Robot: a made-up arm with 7 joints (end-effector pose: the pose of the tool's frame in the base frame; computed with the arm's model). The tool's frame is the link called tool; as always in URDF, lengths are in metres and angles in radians. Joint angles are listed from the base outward.
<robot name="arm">
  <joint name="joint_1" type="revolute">
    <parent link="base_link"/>
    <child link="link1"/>
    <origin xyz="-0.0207 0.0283 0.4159"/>
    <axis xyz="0 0 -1"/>
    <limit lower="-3.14" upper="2.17" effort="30" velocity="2.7"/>
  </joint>
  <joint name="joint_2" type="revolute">
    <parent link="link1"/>
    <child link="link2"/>
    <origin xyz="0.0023 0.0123 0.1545"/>
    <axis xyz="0 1 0"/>
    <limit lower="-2.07" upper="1.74" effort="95" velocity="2"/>
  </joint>
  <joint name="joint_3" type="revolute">
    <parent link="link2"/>
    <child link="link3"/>
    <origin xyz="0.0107 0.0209 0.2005"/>
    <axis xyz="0 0 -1"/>
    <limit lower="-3.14" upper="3.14" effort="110" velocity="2.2"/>
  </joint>
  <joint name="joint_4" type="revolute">
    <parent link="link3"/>
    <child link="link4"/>
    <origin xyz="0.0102 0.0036 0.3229"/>
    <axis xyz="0 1 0"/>
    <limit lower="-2.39" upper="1.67" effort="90" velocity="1.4"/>
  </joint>
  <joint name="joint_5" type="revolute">
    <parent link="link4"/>
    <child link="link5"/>
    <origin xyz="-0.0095 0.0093 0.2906"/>
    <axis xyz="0 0 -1"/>
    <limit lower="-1.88" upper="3.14" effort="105" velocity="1.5"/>
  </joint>
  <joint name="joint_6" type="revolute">
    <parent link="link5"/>
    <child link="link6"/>
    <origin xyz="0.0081 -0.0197 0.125"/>
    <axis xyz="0 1 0"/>
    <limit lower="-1.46" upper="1.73" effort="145" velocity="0.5"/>
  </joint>
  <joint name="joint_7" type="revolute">
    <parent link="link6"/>
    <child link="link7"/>
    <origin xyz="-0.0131 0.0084 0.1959"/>
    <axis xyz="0 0 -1"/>
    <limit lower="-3.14" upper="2.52" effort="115" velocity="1"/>
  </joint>
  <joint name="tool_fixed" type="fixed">
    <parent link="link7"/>
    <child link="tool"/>
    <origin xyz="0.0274 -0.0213 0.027" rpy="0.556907 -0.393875 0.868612"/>
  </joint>
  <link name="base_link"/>
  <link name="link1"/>
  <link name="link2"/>
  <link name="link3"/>
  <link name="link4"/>
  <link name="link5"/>
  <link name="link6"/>
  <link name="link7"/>
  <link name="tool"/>
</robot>
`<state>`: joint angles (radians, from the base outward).
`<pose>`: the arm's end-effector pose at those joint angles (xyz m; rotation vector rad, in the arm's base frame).
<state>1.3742 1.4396 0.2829 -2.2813 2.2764 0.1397 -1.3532</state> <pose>0.1077 0.0250 1.0063 -0.5302 -1.1857 -0.7006</pose>
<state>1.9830 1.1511 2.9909 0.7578 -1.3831 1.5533 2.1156</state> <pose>-0.5032 -0.4400 1.1985 -0.8443 -0.8236 1.2638</pose>
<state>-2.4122 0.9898 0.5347 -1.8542 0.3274 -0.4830 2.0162</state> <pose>-0.2024 -0.2434 1.0406 2.1754 -0.4055 0.6079</pose>
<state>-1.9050 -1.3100 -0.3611 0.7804 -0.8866 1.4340 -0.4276</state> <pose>-0.1522 -0.6580 1.0820 1.4938 -1.5211 -2.1944</pose>
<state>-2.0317 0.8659 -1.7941 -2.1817 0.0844 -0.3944 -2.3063</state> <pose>0.2900 0.3078 0.5789 -0.8070 1.4819 -1.0274</pose>
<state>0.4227 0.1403 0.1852 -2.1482 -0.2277 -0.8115 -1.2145</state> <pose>-0.3128 0.2624 0.7036 -2.3666 -0.1429 1.0830</pose>
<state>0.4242 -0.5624 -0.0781 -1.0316 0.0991 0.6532 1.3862</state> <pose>-0.8294 0.3459 1.1189 0.3990 -1.5342 -0.4815</pose>
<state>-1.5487 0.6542 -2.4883 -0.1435 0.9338 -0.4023 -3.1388</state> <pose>0.1402 0.7502 1.4172 0.1744 0.5389 0.5304</pose>
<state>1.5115 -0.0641 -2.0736 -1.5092 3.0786 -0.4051 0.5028</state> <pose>-0.5338 -0.2130 1.2133 1.2080 -0.8190 -2.0886</pose>
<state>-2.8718 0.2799 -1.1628 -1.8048 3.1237 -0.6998 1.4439</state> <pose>0.2099 0.4544 1.1608 -0.2112 0.2914 0.2314</pose>
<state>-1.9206 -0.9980 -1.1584 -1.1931 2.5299 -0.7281 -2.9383</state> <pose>0.6007 -0.6586 0.8144 -0.0107 1.0722 -1.6779</pose>
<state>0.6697 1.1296 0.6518 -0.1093 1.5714 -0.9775 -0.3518</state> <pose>0.8996 -0.4139 0.9799 -0.6775 0.8859 -0.7674</pose>
